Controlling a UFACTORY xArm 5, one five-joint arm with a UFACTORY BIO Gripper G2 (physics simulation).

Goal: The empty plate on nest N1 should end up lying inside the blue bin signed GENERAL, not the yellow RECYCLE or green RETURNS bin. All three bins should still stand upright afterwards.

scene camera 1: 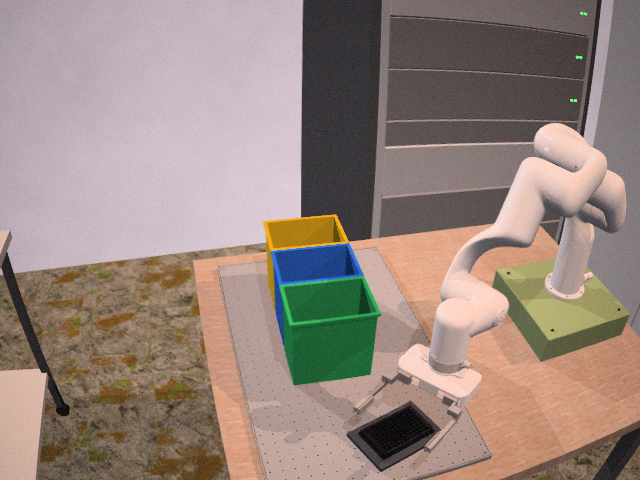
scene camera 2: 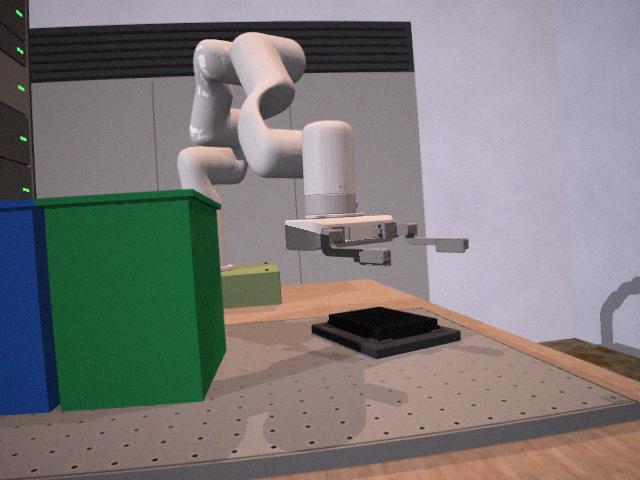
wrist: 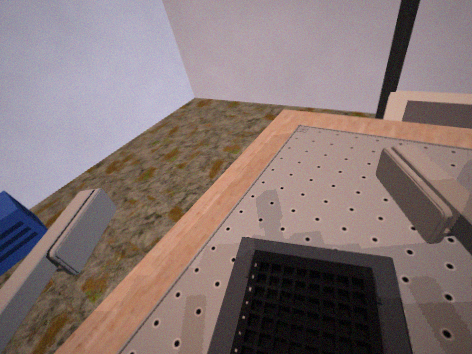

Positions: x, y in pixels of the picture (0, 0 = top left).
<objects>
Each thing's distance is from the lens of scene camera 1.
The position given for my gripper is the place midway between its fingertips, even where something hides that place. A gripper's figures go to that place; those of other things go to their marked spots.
my gripper (scene camera 1: 391, 430): 103 cm
black plate (scene camera 1: 400, 430): 114 cm
</objects>
